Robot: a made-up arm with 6 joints. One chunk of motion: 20 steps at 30 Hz.
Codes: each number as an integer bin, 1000 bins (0 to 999) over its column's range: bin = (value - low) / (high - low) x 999, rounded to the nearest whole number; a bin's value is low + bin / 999 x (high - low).
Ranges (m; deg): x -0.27..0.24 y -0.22..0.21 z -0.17..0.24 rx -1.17..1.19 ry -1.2..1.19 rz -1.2..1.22
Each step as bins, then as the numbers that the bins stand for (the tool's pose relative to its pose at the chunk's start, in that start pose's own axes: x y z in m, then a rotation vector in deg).
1 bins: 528 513 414 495 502 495
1 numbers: -0.0005 0.0008 -0.0001 0.00 0.00 0.00
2 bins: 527 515 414 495 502 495
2 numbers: -0.0010 0.0017 -0.0001 0.00 0.00 0.00
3 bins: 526 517 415 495 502 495
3 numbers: -0.0015 0.0025 0.0003 0.00 0.00 0.00
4 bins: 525 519 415 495 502 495
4 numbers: -0.0020 0.0034 0.0003 0.00 0.00 0.00
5 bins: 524 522 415 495 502 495
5 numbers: -0.0025 0.0047 0.0003 0.00 0.00 0.00
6 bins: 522 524 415 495 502 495
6 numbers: -0.0035 0.0055 0.0003 0.00 0.00 0.00
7 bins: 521 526 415 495 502 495
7 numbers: -0.0040 0.0064 0.0003 0.00 0.00 0.00
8 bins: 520 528 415 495 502 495
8 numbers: -0.0045 0.0073 0.0003 0.00 0.00 0.00
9 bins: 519 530 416 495 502 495
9 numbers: -0.0050 0.0081 0.0007 0.00 0.00 0.00
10 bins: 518 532 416 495 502 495
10 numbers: -0.0056 0.0090 0.0007 0.00 0.00 0.00
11 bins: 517 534 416 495 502 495
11 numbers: -0.0061 0.0098 0.0007 0.00 0.00 0.00
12 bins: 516 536 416 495 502 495
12 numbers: -0.0066 0.0107 0.0007 0.00 0.00 0.00
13 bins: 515 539 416 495 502 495
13 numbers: -0.0071 0.0120 0.0007 0.00 0.00 0.00
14 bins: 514 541 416 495 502 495
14 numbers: -0.0076 0.0129 0.0007 0.00 0.00 0.00
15 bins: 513 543 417 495 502 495
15 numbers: -0.0081 0.0137 0.0011 0.00 0.00 0.00
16 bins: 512 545 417 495 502 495
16 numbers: -0.0086 0.0146 0.0011 0.00 0.00 0.00
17 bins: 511 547 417 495 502 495
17 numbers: -0.0091 0.0154 0.0011 0.00 0.00 0.00
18 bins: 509 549 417 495 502 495
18 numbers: -0.0102 0.0163 0.0011 0.00 0.00 0.00
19 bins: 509 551 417 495 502 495
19 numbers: -0.0102 0.0172 0.0011 0.00 0.00 0.00
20 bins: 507 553 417 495 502 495
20 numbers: -0.0112 0.0180 0.0011 0.00 0.00 0.00
